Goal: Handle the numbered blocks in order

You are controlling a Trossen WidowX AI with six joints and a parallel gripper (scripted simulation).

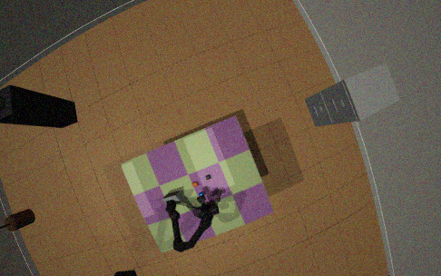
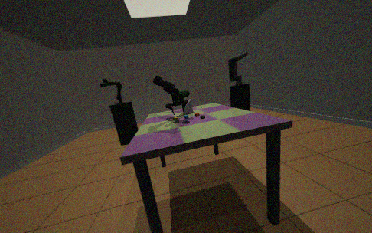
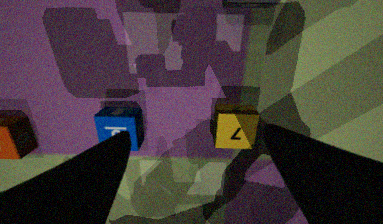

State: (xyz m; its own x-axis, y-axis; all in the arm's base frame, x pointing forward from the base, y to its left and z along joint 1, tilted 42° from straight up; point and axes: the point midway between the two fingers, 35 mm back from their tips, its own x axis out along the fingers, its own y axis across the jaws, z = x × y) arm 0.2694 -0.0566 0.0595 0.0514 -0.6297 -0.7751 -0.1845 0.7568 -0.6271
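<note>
The yellow block is 10 mm behind my gripper tip, 30 mm to the right of it and 40 mm below it. From my gripper tip the other things lie so: grey block 90 mm ahead, 20 mm to the right, 40 mm below; blue block 30 mm behind, 60 mm to the left, 40 mm below; orange block 50 mm behind, 160 mm to the left, 40 mm below.
</note>
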